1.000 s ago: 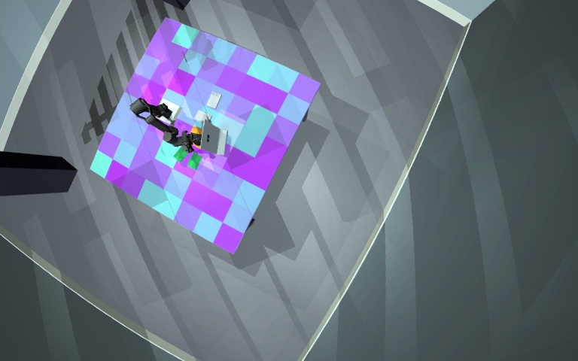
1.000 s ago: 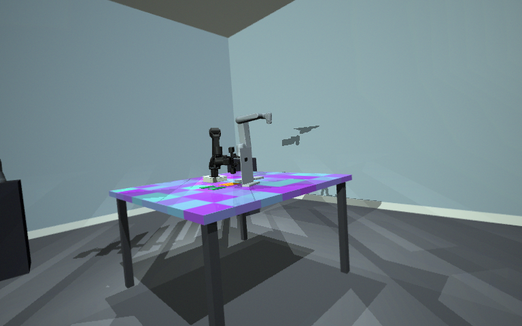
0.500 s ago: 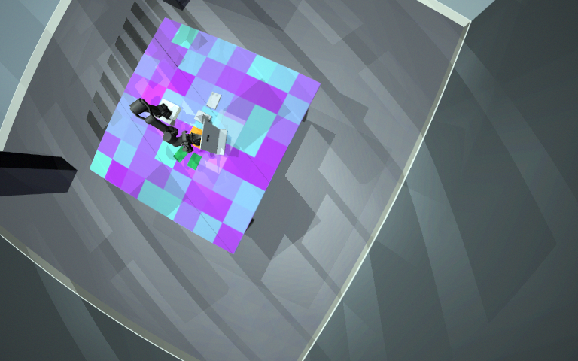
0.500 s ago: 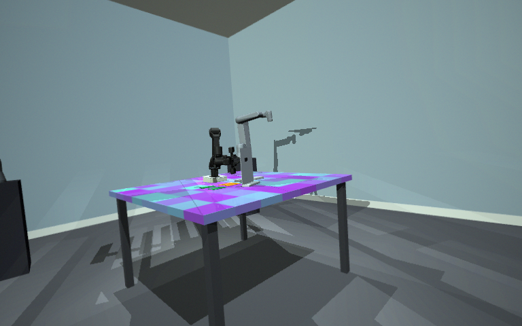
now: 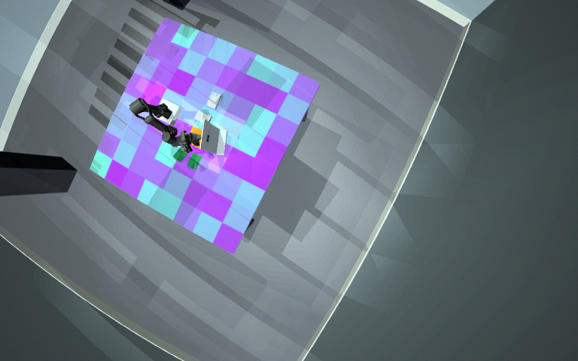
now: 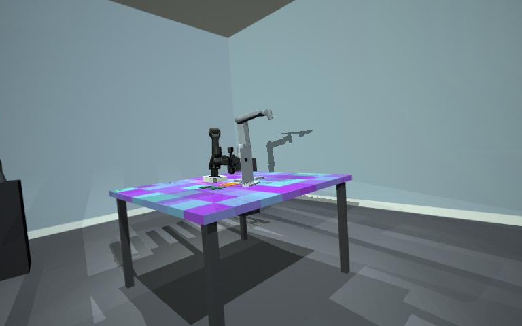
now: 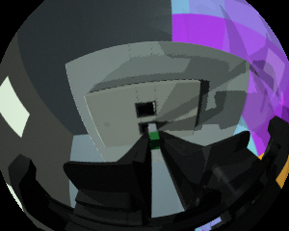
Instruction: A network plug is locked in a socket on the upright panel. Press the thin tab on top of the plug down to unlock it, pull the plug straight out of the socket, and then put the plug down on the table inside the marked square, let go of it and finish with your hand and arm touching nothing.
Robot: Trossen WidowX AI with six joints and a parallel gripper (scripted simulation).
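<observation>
The grey upright panel lies 60 mm below my gripper tip, 30 mm ahead of it and 10 mm to the left of it. From my gripper tip the other things lie so: network plug: right at my gripper tip.
</observation>
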